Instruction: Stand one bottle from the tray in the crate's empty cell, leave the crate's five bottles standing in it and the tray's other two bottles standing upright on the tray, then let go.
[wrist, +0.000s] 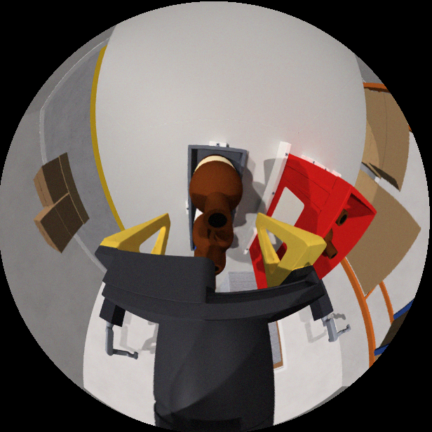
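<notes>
My gripper (212, 217) is open, its two yellow fingers spread on either side of the brown bottles, with nothing gripped. The grey-blue tray (191, 172) holds three brown bottles in a row. The farthest bottle (216, 186) stands upright with its dark mouth between the fingertips in this view. A second bottle (201, 235) is partly hidden behind its neck, and a third bottle (217, 259) is partly hidden by the gripper body. The red crate (309, 175) is right of the tray, behind the right finger. Two bottle necks (342, 217) (330, 248) show in it; its other bottles and the empty cell are hidden.
A white strip (274, 175) lies along the crate's left side. A light grey bin (241, 281) shows partly beneath the gripper. Cardboard boxes (64, 220) (390, 225) are at far left and far right, with an orange rack frame (369, 330) at lower right.
</notes>
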